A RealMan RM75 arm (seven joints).
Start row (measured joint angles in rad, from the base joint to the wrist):
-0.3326, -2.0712, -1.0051, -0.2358, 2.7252, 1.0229, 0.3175
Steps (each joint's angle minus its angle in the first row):
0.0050, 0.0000, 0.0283, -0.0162, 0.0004, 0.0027, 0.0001
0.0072, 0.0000, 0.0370, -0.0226, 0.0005, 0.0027, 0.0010
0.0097, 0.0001, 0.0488, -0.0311, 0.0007, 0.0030, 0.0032
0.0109, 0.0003, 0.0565, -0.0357, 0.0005, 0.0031, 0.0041
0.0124, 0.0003, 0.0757, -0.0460, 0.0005, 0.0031, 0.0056
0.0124, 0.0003, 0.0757, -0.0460, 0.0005, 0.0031, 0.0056
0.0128, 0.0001, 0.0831, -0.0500, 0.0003, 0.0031, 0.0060
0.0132, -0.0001, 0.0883, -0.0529, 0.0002, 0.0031, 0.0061
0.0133, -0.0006, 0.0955, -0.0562, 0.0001, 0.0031, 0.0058
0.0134, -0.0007, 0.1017, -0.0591, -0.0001, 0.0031, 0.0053
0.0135, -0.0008, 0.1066, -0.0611, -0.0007, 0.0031, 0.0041
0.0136, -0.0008, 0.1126, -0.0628, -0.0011, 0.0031, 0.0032
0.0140, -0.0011, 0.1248, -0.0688, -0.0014, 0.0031, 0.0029
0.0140, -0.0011, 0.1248, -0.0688, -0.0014, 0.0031, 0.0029
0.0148, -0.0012, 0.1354, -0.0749, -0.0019, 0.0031, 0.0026
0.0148, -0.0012, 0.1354, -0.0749, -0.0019, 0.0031, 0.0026
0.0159, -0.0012, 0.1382, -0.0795, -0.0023, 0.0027, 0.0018
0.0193, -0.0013, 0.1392, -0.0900, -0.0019, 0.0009, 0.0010
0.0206, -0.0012, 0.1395, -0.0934, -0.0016, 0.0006, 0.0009
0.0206, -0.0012, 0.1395, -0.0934, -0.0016, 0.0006, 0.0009
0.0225, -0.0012, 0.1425, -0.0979, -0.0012, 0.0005, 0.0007
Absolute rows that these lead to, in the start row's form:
-0.3276, -2.0712, -0.9768, -0.2520, 2.7256, 1.0256, 0.3176
-0.3254, -2.0712, -0.9681, -0.2584, 2.7257, 1.0256, 0.3185
-0.3229, -2.0711, -0.9563, -0.2669, 2.7259, 1.0259, 0.3207
-0.3217, -2.0709, -0.9486, -0.2715, 2.7257, 1.0260, 0.3216
-0.3202, -2.0709, -0.9294, -0.2818, 2.7257, 1.0260, 0.3231
-0.3202, -2.0709, -0.9294, -0.2818, 2.7257, 1.0260, 0.3231
-0.3198, -2.0711, -0.9220, -0.2858, 2.7255, 1.0260, 0.3235
-0.3194, -2.0713, -0.9168, -0.2887, 2.7254, 1.0260, 0.3236
-0.3193, -2.0718, -0.9096, -0.2920, 2.7253, 1.0260, 0.3233
-0.3192, -2.0719, -0.9034, -0.2949, 2.7251, 1.0260, 0.3228
-0.3191, -2.0720, -0.8985, -0.2969, 2.7245, 1.0260, 0.3216
-0.3190, -2.0720, -0.8925, -0.2986, 2.7241, 1.0260, 0.3207
-0.3186, -2.0723, -0.8803, -0.3046, 2.7238, 1.0260, 0.3204
-0.3186, -2.0723, -0.8803, -0.3046, 2.7238, 1.0260, 0.3204
-0.3178, -2.0724, -0.8697, -0.3107, 2.7233, 1.0260, 0.3201
-0.3178, -2.0724, -0.8697, -0.3107, 2.7233, 1.0260, 0.3201
-0.3167, -2.0724, -0.8669, -0.3153, 2.7229, 1.0256, 0.3193
-0.3133, -2.0725, -0.8659, -0.3258, 2.7233, 1.0238, 0.3185
-0.3120, -2.0724, -0.8656, -0.3292, 2.7236, 1.0235, 0.3184
-0.3120, -2.0724, -0.8656, -0.3292, 2.7236, 1.0235, 0.3184
-0.3101, -2.0724, -0.8626, -0.3337, 2.7240, 1.0234, 0.3182

